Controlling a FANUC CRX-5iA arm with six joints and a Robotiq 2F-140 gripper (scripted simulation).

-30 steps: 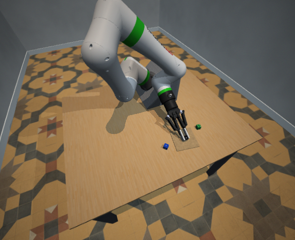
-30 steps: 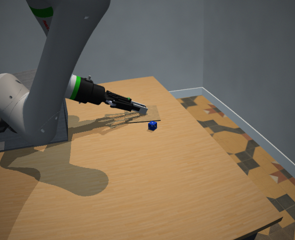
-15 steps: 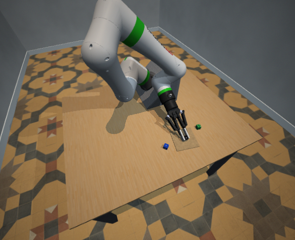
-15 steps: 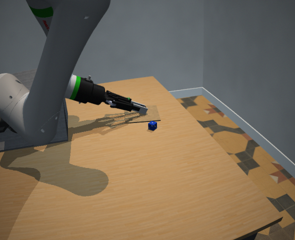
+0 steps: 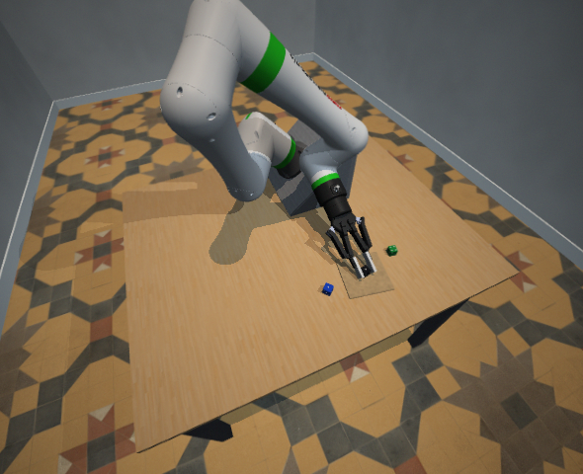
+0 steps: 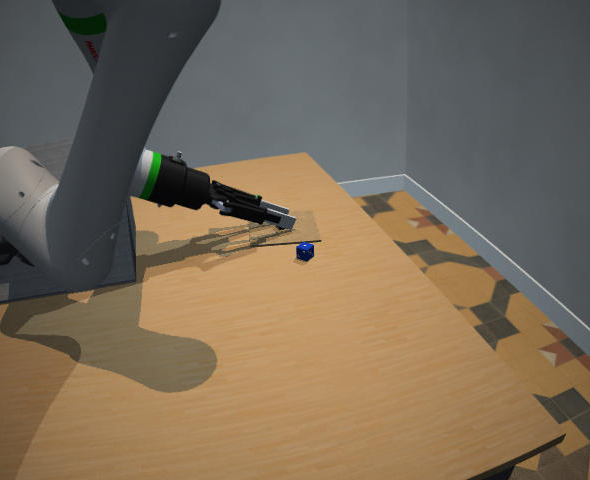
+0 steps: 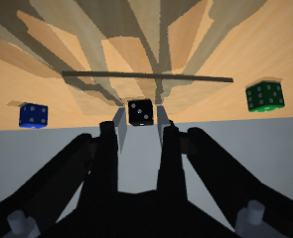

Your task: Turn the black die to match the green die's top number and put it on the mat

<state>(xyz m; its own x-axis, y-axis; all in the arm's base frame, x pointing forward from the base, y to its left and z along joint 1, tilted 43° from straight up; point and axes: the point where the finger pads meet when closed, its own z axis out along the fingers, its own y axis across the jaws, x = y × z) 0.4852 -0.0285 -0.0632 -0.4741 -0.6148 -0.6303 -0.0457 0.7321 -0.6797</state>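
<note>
Now: hand 1 cm short of the black die and 2 cm above it. From my hand the other things lie so: green die 2 cm behind, 13 cm to the left, 2 cm below; tan mat 1 cm ahead, 3 cm below; blue die 2 cm ahead, 13 cm to the right, 2 cm below.
</note>
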